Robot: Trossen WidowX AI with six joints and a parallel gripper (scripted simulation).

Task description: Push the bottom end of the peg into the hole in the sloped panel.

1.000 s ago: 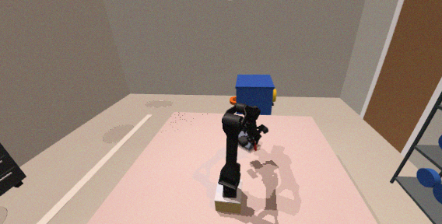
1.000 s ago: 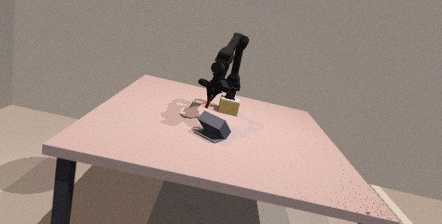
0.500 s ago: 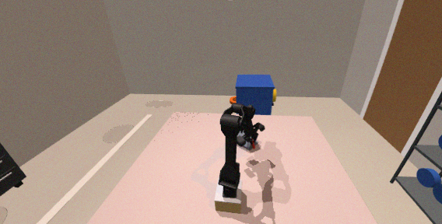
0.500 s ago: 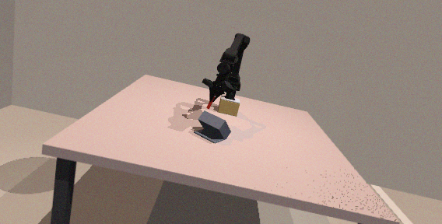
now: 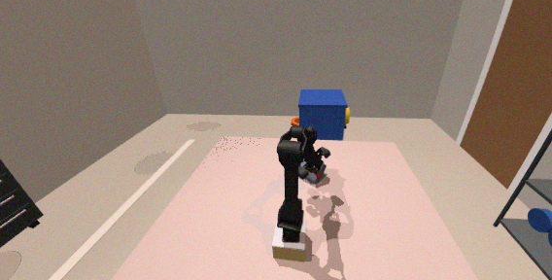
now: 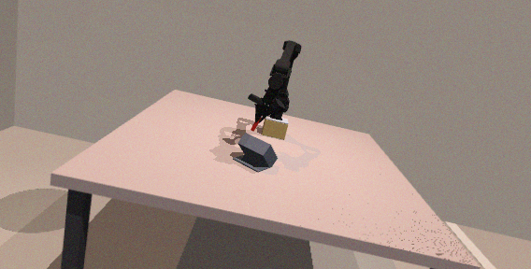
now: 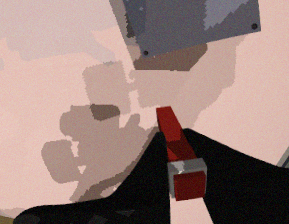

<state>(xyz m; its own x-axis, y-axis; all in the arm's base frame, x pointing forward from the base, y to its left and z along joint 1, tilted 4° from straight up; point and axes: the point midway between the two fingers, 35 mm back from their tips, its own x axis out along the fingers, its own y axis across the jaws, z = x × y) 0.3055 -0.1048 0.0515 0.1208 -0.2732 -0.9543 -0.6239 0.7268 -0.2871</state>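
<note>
Right now my gripper tip is 13 cm short of the grey sloped panel, 8 cm above it and 2 cm to the right of it. The rest, counted from my gripper tip: red peg: 2 cm above.
</note>
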